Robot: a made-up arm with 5 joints. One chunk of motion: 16 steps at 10 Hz.
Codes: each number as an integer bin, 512 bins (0 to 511) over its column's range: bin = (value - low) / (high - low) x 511, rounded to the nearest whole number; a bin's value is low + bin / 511 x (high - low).
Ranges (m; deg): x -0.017..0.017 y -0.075..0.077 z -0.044..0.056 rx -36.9..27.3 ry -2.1..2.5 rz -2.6..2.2
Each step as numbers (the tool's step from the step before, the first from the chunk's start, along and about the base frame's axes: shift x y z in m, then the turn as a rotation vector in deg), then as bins.
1 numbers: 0.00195 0.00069 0.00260 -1.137 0.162 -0.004
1 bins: 285 254 238 285 251 276
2 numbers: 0.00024 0.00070 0.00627 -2.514 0.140 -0.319
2 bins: 259 254 257 274 249 243
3 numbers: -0.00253 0.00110 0.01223 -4.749 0.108 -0.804
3 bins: 217 256 287 256 245 191
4 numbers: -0.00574 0.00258 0.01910 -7.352 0.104 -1.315
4 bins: 169 261 322 235 245 137
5 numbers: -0.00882 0.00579 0.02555 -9.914 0.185 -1.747
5 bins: 123 272 355 215 254 91
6 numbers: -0.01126 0.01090 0.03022 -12.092 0.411 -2.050
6 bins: 86 289 379 197 279 59
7 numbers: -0.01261 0.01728 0.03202 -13.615 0.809 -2.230
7 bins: 66 310 388 185 323 39
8 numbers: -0.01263 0.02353 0.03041 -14.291 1.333 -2.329
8 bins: 66 331 380 180 381 29
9 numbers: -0.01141 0.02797 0.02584 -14.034 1.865 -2.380
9 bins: 84 346 357 182 440 23
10 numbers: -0.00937 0.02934 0.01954 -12.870 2.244 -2.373
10 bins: 115 351 325 191 483 24
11 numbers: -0.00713 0.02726 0.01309 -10.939 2.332 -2.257
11 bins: 148 344 292 207 492 37
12 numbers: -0.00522 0.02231 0.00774 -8.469 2.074 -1.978
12 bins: 177 327 264 226 464 66
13 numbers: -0.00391 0.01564 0.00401 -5.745 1.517 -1.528
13 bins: 197 305 245 248 402 114
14 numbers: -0.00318 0.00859 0.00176 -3.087 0.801 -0.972
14 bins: 208 281 234 269 322 173
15 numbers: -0.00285 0.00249 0.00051 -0.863 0.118 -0.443
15 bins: 213 261 227 287 246 230
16 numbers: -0.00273 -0.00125 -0.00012 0.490 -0.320 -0.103
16 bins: 214 248 224 298 198 266
